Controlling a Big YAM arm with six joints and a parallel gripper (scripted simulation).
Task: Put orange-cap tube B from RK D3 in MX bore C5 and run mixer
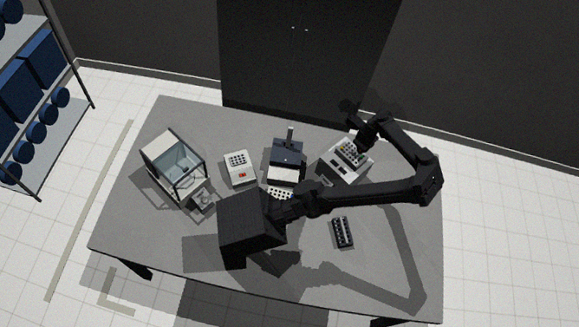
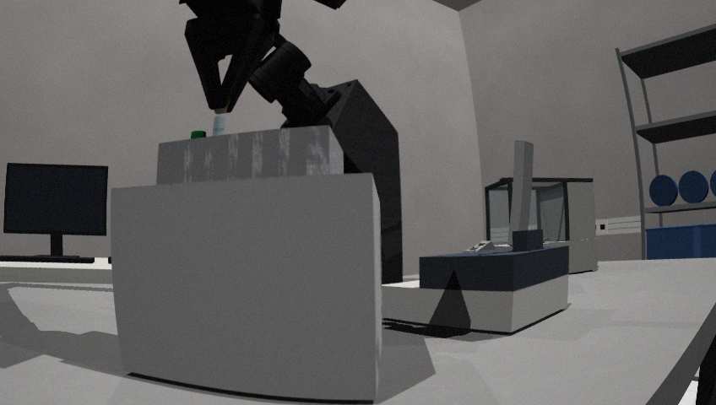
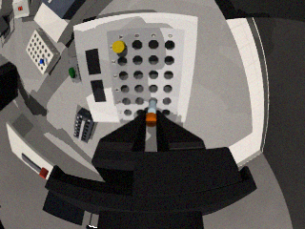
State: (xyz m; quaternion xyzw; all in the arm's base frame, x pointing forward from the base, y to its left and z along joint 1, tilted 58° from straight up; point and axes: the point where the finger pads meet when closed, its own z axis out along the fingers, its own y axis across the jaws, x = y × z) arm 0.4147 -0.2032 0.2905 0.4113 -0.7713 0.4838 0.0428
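My gripper is now 10 mm past the green-capped tube, 10 mm to the left of it and 50 mm above it. From my hand the other things lie so: yellow-capped tube: 30 mm ahead, 70 mm to the left, 50 mm below; green start key: 110 mm behind, 150 mm to the left, 140 mm below; perforated shaking block: 10 mm ahead, 20 mm to the left, 60 mm below.
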